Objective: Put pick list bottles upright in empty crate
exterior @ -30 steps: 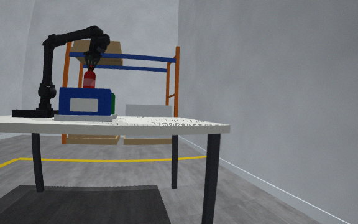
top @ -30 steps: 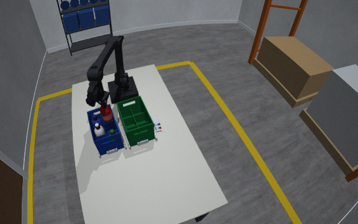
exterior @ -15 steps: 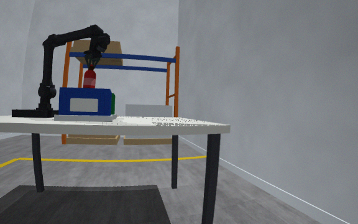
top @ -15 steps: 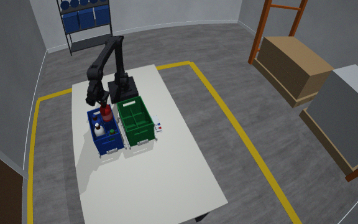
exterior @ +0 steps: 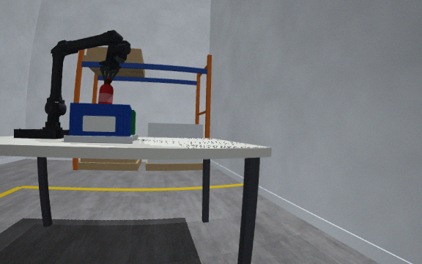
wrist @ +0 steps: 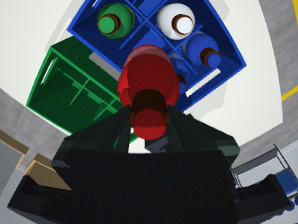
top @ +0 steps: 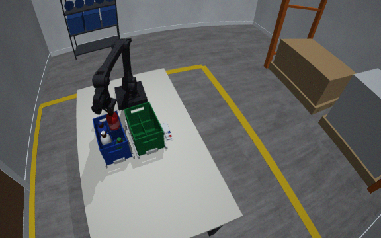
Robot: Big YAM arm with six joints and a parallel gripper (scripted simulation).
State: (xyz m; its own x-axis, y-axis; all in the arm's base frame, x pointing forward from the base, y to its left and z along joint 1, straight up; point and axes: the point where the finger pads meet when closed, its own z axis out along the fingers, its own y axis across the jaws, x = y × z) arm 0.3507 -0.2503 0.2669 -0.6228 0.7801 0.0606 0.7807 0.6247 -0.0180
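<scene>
The red bottle is 6 cm below my hand. The rest, counted from my hand: blue crate (1 cm behind, 4 cm to the right, 23 cm below); then green bottle (9 cm ahead, 1 cm to the right, 23 cm below); then white bottle (1 cm behind, 8 cm to the right, 23 cm below).
</scene>
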